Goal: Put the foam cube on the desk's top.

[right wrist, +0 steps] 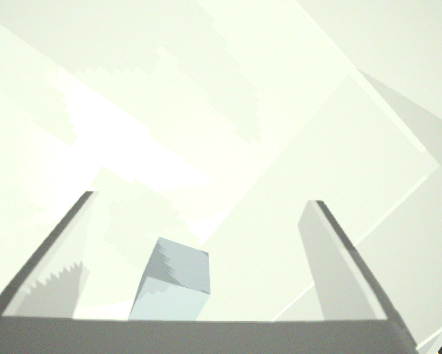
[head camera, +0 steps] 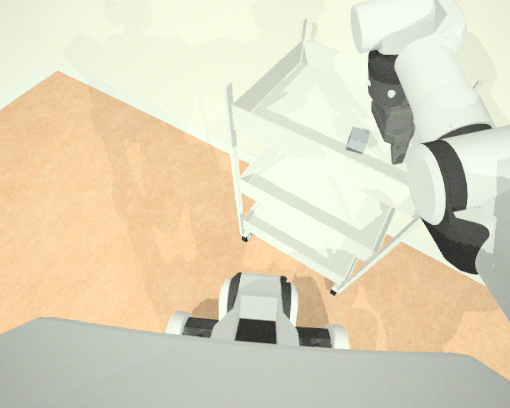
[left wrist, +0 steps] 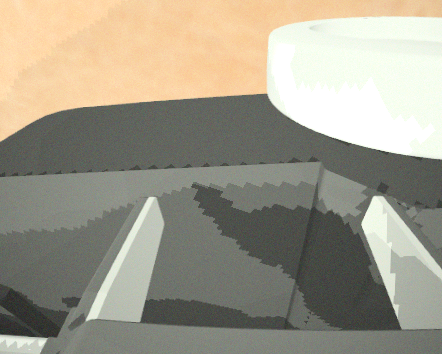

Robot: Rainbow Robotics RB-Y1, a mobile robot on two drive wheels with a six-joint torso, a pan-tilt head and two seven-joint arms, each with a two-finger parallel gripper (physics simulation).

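Frame: origin at the robot's base, x back, y left, z down, level; metres.
Seen in the pictures: left gripper, fingertip midpoint: (left wrist: pixel 261 210); right gripper, fingertip midpoint: (right wrist: pixel 207 209) (head camera: pixel 389 143).
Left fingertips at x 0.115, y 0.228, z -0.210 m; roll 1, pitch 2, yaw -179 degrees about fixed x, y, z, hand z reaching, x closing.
Observation:
A point is followed by its place in that frame.
The foam cube, a small grey-blue block (head camera: pixel 358 140) {x -0.385, y -0.184, z -0.698 m} (right wrist: pixel 175 280) {x -0.400, y -0.208, z -0.697 m}, sits in the top tray of a white cart (head camera: pixel 232 117) {x -0.431, y 0.086, z -0.697 m}, near its front rim. In the right wrist view the cube shows low between the finger lines, left of the middle, its lower part hidden by the gripper body. My right gripper (head camera: pixel 398 161) (right wrist: pixel 207 208) {x -0.389, y -0.253, z -0.693 m} is open and empty, to the right of the cube in the head view; its height over the tray is hard to tell. My left gripper (left wrist: pixel 261 210) {x 0.115, y 0.228, z -0.210 m} is open and empty in front of the robot's own dark grey body. A desk cannot be made out.
The cart has two lower shelves and stands on small wheels, against or near a pale wall (head camera: pixel 165 60) {x -1.079, y 0.493, z -0.431 m}. The robot's white and black wheeled base (head camera: pixel 257 310) is in front of the cart on the orange floor (head camera: pixel 165 200) {x -0.606, y 0.487, z -0.001 m}. A white round part (left wrist: pixel 360 85) is near the left gripper.

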